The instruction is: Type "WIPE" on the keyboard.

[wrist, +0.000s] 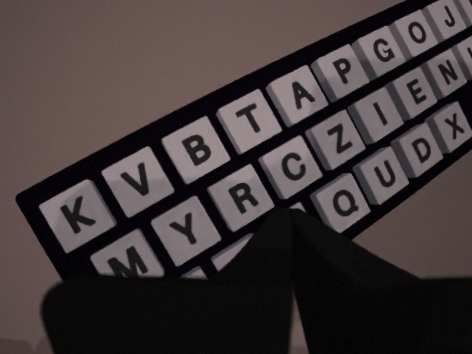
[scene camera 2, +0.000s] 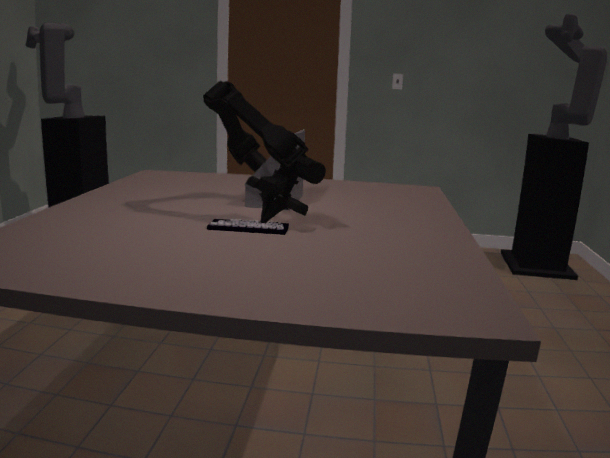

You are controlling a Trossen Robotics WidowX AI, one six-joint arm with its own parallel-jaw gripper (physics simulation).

Observation:
I see my gripper (scene camera 2: 262,223) and a keyboard (wrist: 77,262).
My gripper shows as well in the wrist view (wrist: 285,221).

